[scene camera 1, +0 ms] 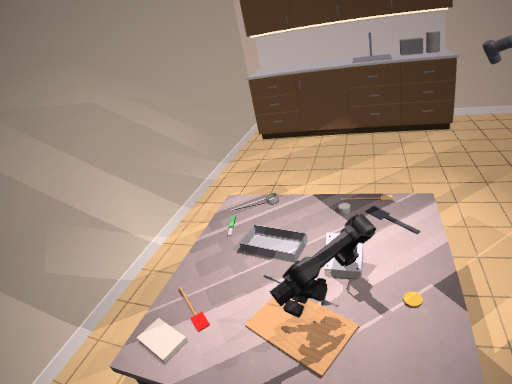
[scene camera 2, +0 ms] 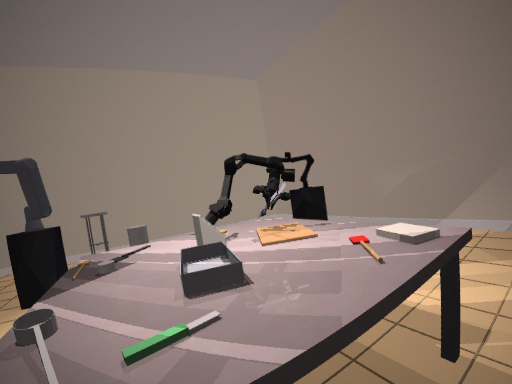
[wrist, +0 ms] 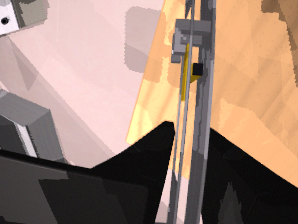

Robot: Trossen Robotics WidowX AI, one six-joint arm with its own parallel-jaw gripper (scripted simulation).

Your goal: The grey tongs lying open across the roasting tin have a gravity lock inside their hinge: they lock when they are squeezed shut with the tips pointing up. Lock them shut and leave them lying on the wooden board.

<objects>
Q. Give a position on a wooden board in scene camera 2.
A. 288, 232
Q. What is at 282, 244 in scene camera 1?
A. A grey roasting tin.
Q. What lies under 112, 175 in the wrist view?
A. My gripper.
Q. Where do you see a white block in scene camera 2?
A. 408, 233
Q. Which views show the white block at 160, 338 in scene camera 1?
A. Scene camera 1 and scene camera 2 only.
</objects>
